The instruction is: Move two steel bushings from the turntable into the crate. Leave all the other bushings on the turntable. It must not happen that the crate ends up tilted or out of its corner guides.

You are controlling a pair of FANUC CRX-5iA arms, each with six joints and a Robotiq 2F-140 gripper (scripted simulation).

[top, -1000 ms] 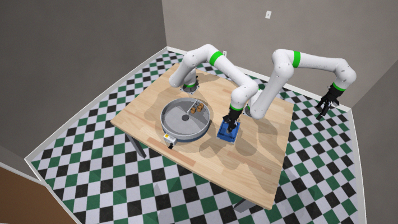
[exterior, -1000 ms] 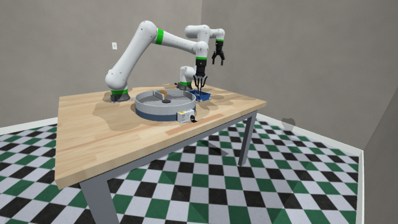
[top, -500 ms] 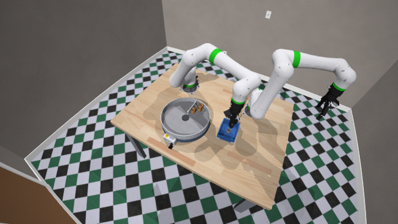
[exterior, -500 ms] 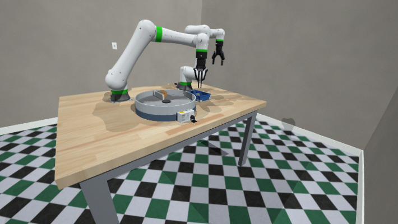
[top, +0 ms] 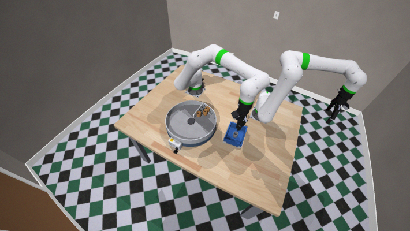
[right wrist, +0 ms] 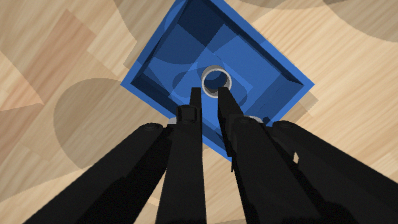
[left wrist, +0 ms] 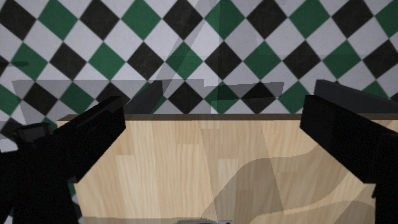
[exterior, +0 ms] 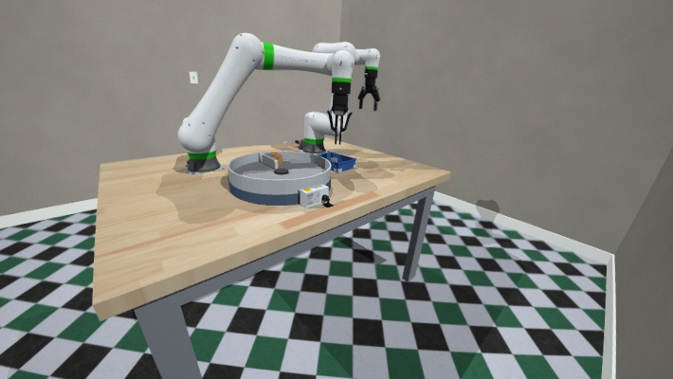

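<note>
My right hand is 13 cm above the blue crate, 1 cm to the left of it and 1 cm past it. The rest, counted from my right hand: turntable: 38 cm to the right, 10 cm below, 6 cm ahead.
</note>
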